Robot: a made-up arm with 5 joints.
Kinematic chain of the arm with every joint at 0, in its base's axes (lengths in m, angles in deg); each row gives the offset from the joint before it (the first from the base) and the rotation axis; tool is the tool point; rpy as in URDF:
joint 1: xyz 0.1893 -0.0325 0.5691 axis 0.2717 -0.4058 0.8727
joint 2: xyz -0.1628 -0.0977 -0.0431 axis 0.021 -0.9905 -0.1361
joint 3: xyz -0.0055 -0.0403 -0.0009 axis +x
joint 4: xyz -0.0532 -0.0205 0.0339 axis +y
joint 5: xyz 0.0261 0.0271 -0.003 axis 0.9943 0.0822 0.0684
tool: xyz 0.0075 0.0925 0.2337 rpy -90 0 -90
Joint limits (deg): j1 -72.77..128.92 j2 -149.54..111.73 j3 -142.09..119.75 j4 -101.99..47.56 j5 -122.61..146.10
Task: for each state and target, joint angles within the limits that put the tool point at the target. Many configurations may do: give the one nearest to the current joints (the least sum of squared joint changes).
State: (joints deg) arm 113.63 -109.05 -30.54 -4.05 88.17
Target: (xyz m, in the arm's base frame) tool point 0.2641 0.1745 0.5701
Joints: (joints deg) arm 123.42 -114.98 -39.51 -4.21 79.27
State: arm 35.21 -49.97 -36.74 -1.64 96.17
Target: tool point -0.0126 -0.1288 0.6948
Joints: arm 37.24 -21.19 -71.18 -23.04 57.84
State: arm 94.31 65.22 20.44 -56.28 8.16
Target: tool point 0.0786 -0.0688 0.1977
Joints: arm 61.01 93.38 -4.15 -71.27 -6.44
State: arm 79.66 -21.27 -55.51 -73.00 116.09
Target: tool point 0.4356 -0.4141 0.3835
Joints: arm 91.58 15.95 -24.46 -94.26 80.49
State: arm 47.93 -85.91 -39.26 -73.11 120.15
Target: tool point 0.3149 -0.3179 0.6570
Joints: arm 34.45 -63.36 -23.03 -82.49 99.73
